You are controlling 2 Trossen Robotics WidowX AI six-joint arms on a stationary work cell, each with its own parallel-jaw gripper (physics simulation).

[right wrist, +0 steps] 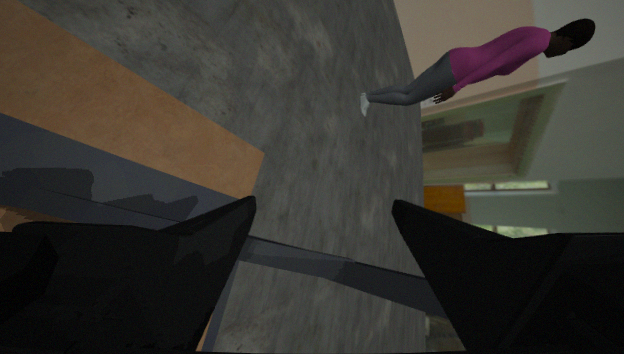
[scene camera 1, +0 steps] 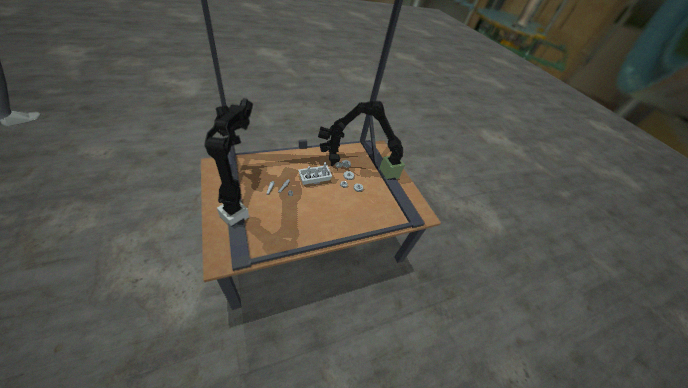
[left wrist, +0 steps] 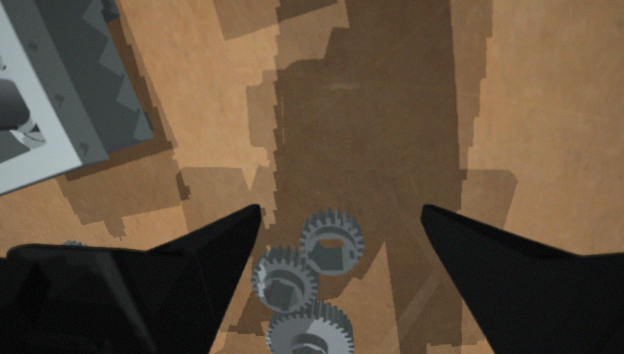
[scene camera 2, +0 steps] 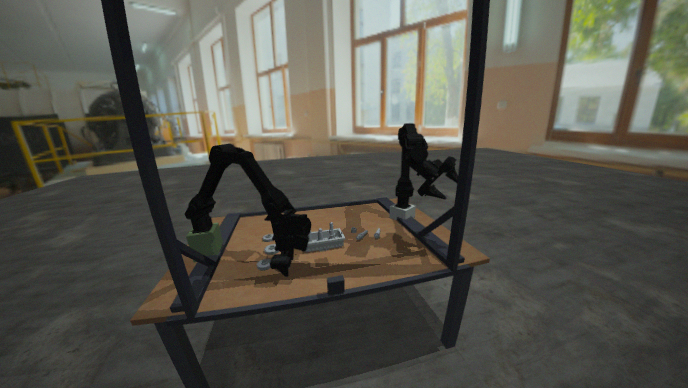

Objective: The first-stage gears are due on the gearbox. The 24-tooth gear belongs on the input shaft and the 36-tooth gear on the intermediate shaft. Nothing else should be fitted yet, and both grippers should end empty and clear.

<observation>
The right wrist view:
right gripper: 325, 204
dark frame with upright posts: 64, 206
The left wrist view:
left gripper: 340, 212
grey gearbox: 67, 68
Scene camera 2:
left gripper: 289, 267
right gripper: 453, 192
dark frame with upright posts: 185, 250
</observation>
